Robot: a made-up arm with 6 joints.
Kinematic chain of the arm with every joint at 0, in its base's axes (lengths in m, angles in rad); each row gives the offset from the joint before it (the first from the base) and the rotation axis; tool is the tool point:
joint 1: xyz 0 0 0.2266 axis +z
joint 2: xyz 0 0 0 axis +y
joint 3: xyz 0 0 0.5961 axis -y
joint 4: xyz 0 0 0 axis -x
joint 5: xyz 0.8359 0 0 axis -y
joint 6: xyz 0 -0.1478 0 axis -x
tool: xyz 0 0 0
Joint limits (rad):
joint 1: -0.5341..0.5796
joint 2: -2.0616..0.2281
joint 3: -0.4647..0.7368
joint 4: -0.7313..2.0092
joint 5: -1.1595..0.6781
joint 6: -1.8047..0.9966
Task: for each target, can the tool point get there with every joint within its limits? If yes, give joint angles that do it. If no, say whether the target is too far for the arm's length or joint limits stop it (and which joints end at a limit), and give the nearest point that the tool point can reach.
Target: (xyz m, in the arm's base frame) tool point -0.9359 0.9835 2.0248
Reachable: no: too far | nearest point -0.6579 0.4620 1.3299 | short by 0.912 m
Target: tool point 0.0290 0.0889 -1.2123
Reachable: no: joint limits stop it (at a limit: joint 1, joint 2, joint 3, joint 4) | nearest point 0.6584 0.2995 0.1974 | short by 1.558 m
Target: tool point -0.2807 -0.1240 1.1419
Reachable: yes | joints -0.0052 -1.3480 -0.2374 0.5567 0.4505 -1.5202
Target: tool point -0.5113 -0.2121 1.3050
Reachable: yes | joints 0.1757 -1.1601 0.2997 0.6300 -0.8577 -0.1018
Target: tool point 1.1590 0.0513 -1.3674
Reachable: no: too far | nearest point 0.7226 0.0320 0.1974 | short by 1.625 m
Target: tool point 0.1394 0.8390 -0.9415
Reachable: no: joint limits stop it (at a limit: joint 1, joint 2, joint 3, joint 4) | nearest point 0.6584 0.2995 0.1974 | short by 1.363 m
